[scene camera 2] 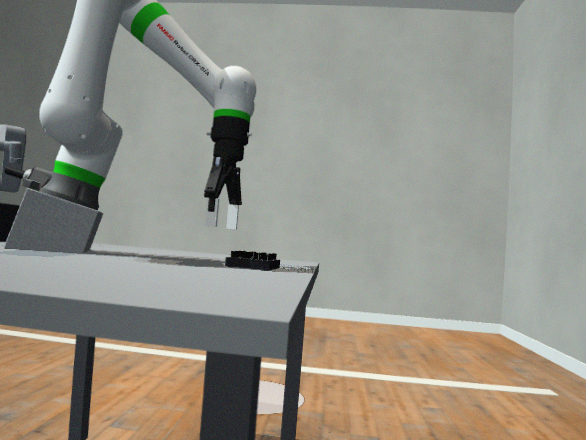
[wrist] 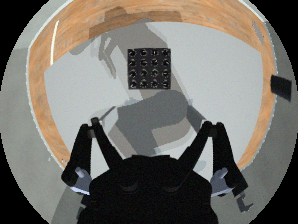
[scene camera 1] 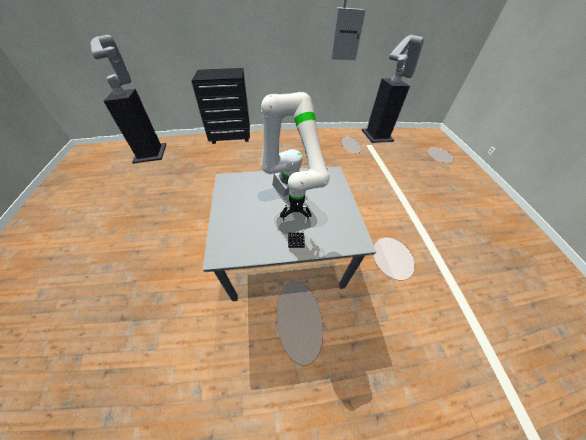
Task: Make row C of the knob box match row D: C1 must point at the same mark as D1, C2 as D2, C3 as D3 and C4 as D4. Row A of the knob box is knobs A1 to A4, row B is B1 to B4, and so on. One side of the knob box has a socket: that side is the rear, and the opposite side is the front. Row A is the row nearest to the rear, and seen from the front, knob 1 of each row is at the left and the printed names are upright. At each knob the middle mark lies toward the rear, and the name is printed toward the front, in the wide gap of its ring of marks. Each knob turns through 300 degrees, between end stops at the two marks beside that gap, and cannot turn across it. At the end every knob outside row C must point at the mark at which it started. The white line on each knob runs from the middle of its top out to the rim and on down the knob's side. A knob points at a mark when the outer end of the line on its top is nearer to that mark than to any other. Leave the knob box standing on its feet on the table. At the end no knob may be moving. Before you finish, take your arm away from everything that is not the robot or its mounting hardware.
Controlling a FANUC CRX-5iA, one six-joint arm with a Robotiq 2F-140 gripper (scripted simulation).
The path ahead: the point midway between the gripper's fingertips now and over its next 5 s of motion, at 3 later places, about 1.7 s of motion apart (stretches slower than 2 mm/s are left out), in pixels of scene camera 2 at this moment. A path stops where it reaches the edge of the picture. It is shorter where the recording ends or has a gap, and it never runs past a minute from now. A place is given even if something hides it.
My gripper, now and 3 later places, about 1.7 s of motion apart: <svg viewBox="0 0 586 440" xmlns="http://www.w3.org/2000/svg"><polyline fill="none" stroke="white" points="221,227 256,232 255,249 255,253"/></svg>
